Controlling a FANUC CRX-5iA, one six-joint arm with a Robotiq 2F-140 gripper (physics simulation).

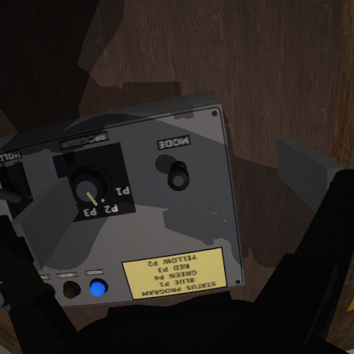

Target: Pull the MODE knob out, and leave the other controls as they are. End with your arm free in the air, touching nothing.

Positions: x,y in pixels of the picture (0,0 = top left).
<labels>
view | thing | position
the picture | my gripper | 172,176
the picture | grey control panel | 146,241
</labels>
